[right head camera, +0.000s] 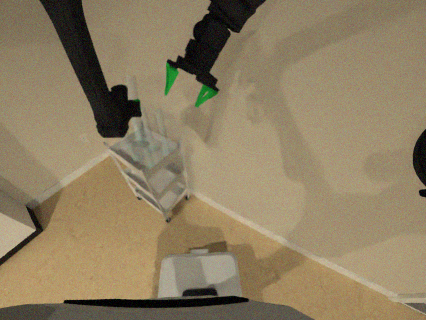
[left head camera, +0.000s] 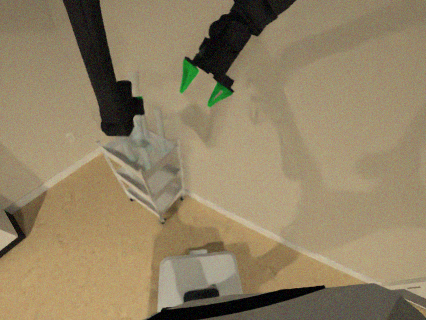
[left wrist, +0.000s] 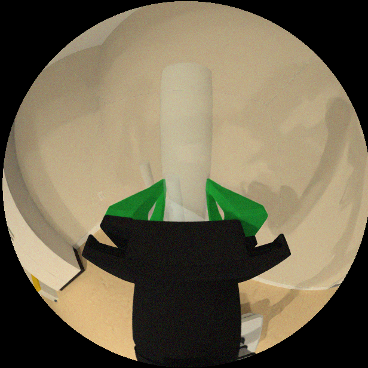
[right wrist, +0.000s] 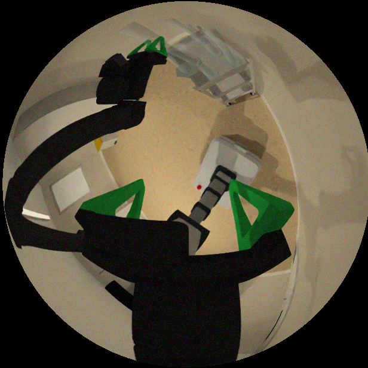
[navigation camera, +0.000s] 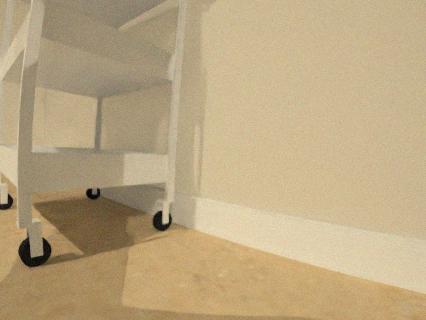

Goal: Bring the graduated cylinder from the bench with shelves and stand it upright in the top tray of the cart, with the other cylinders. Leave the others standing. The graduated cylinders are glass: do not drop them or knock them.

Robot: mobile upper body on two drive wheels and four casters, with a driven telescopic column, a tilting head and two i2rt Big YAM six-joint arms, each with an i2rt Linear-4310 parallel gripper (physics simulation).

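Places are measured from the left arm's base along level axes (x ahead, y left, z up), in metres.
Where they show: left gripper, fingertip midpoint: (right head camera: 134, 101) (left head camera: 136, 98); right gripper, fingertip midpoint: (right head camera: 181, 100) (left head camera: 195, 99).
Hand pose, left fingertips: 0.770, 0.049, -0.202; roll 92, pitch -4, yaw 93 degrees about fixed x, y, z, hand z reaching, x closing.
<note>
After its pixels a point has its place, as x, y, z.
My left gripper (left head camera: 140, 99) @(0.770, 0.049, -0.202) (right head camera: 136, 101) @(0.770, 0.049, -0.202) (left wrist: 185, 183) (right wrist: 155, 38) is shut on a clear graduated cylinder (left head camera: 137, 82) @(0.762, 0.025, -0.129) (right head camera: 132, 87) @(0.754, 0.034, -0.132) (left wrist: 186, 115), whose upper part rises above the fingers. In the left head camera the arm hides part of it. The white cart (left head camera: 146, 200) @(0.835, 0.230, -1.191) (right head camera: 151, 202) @(0.800, 0.233, -1.192) (navigation camera: 100, 170) @(0.766, -0.001, -1.157) stands below and a little to the right of that gripper in the head views. Other cylinders (left head camera: 159, 122) @(0.900, -0.011, -0.405) (right head camera: 160, 121) @(0.900, -0.012, -0.390) stand in its top tray; their glass blurs together, and their bases are hard to tell apart. My right gripper (left head camera: 195, 99) @(0.505, -0.208, -0.099) (right head camera: 181, 100) @(0.505, -0.208, -0.099) (right wrist: 186, 183) is open and empty, right of the cart.
The wall (left head camera: 240, 165) @(0.718, -0.515, -0.608) (navigation camera: 300, 125) @(0.794, -0.407, -1.039) runs close behind the cart, with a white skirting board (navigation camera: 300, 232) @(0.770, -0.418, -1.260). The grey robot base (left head camera: 172, 275) @(0.201, -0.052, -1.063) (right head camera: 172, 275) @(0.187, -0.051, -1.063) lies in front of the cart. A white furniture corner (left head camera: 6, 232) @(0.503, 1.331, -1.113) (right head camera: 12, 230) @(0.440, 1.371, -1.065) (left wrist: 45, 250) is at the left.
</note>
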